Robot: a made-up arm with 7 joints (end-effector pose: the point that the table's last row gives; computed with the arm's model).
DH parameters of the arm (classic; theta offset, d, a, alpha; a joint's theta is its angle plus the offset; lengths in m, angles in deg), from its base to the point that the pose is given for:
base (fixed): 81.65 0 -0.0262 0
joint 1: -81.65 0.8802 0.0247 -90
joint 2: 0 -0.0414 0.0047 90
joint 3: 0 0.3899 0.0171 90
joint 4: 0 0.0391 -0.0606 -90
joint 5: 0 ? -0.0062 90
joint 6: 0 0.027 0.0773 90
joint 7: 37.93 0 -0.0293 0
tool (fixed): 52.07 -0.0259 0 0
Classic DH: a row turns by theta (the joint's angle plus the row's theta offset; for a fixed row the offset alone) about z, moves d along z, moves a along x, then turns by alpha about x.
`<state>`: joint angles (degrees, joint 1 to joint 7).
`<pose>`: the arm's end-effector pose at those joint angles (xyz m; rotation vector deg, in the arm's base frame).
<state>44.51 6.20 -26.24 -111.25 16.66 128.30 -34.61</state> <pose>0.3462 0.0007 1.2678 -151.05 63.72 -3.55</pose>
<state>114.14 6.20 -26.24 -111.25 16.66 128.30 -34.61</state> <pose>0.0931 0.3114 1.2678 -161.55 -34.17 10.33</pose>
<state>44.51 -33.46 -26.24 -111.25 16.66 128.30 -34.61</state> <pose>0.1298 -0.2121 1.3340 -116.60 47.42 -21.24</pose>
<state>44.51 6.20 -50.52 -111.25 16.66 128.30 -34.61</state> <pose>0.3249 -0.1101 1.2779 -135.92 94.31 -11.85</pose>
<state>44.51 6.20 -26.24 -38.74 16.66 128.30 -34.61</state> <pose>0.1842 -0.0416 1.4986 -98.21 29.17 -62.79</pose>
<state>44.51 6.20 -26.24 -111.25 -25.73 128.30 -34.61</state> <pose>0.3391 0.0432 1.2792 160.51 -32.02 34.02</pose>
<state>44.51 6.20 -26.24 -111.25 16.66 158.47 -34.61</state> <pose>0.3242 -0.0071 1.2841 -130.69 59.74 -36.69</pose>
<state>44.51 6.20 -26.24 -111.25 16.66 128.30 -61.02</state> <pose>0.3508 -0.0117 1.2655 -162.40 27.66 -8.77</pose>
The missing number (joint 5, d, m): 0.1942
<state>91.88 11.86 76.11 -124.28 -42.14 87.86 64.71</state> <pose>-0.2482 0.1435 1.1545 -146.66 -39.84 -60.64</pose>
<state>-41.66 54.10 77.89 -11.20 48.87 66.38 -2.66</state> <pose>0.4041 -0.4474 1.2147 -78.77 26.99 43.39</pose>
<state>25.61 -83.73 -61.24 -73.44 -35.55 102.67 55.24</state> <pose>-0.3607 -0.4843 1.0547 34.00 105.90 -1.70</pose>
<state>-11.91 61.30 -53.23 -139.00 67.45 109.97 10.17</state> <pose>0.2188 -0.3578 0.9403 -64.81 -146.19 -45.83</pose>
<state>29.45 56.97 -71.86 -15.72 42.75 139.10 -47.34</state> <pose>0.4514 0.1542 1.2931 -126.37 27.93 -103.26</pose>
